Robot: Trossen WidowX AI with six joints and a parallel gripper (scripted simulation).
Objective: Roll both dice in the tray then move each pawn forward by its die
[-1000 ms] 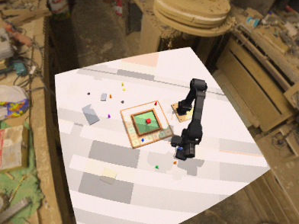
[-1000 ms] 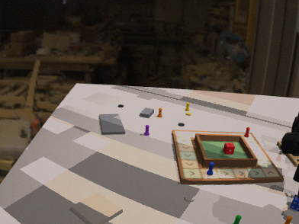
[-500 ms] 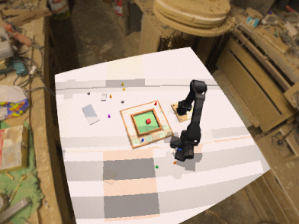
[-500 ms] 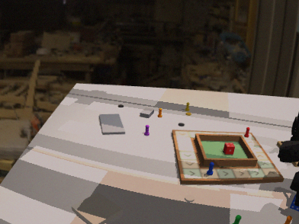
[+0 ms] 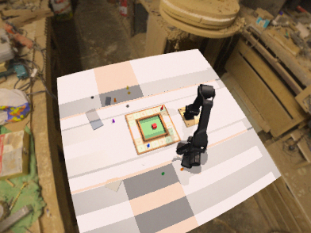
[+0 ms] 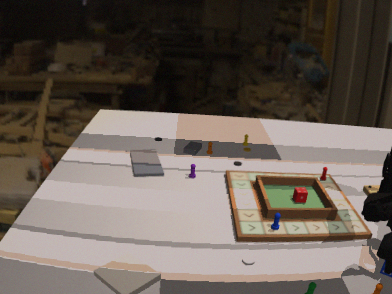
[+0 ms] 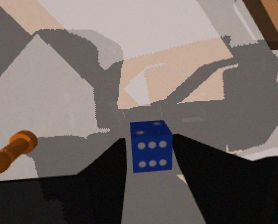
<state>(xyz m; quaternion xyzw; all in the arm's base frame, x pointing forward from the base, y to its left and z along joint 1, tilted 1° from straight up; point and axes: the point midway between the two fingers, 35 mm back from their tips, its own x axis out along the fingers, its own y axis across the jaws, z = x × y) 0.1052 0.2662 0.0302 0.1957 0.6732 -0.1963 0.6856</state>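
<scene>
Right now my gripper tip is 70 mm short of the red pawn, 360 mm to the left of it and 20 mm below it. Round my gripper tip: blue pawn: 210 mm ahead, 110 mm to the right, 20 mm above; then green pawn: 170 mm ahead, 70 mm to the left, 10 mm above; then pale tile: 460 mm ahead, 70 mm to the left.
</scene>
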